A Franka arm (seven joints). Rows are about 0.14 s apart.
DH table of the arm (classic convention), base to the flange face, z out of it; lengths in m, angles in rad. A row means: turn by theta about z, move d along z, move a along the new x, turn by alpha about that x. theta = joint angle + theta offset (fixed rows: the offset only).
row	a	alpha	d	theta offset
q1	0	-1.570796	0.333	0
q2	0	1.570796	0	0
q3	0.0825	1.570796	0.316	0
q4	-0.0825	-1.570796	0	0
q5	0	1.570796	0.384	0
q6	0.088	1.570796	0	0
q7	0	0	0.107	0
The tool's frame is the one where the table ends.
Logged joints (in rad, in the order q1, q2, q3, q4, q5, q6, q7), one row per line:
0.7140 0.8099 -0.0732 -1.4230 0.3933 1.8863 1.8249
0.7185 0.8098 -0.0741 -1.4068 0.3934 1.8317 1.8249
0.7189 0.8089 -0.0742 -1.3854 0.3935 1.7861 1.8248
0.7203 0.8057 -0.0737 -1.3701 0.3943 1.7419 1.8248
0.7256 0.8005 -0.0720 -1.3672 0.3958 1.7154 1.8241
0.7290 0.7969 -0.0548 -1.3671 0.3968 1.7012 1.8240
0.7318 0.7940 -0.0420 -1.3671 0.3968 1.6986 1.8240
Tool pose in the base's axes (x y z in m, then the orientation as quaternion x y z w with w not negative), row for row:
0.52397 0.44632 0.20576 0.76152 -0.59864 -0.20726 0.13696
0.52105 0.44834 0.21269 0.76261 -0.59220 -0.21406 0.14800
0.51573 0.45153 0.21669 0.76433 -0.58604 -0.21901 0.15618
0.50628 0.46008 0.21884 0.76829 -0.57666 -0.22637 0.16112
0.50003 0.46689 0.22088 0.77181 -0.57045 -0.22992 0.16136
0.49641 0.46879 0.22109 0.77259 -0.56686 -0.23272 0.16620
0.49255 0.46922 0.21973 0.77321 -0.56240 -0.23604 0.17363
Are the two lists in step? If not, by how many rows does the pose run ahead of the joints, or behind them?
The pose runs 2 rows ahead of the joints: the pose in row i belongs to the joints in row i + 2.
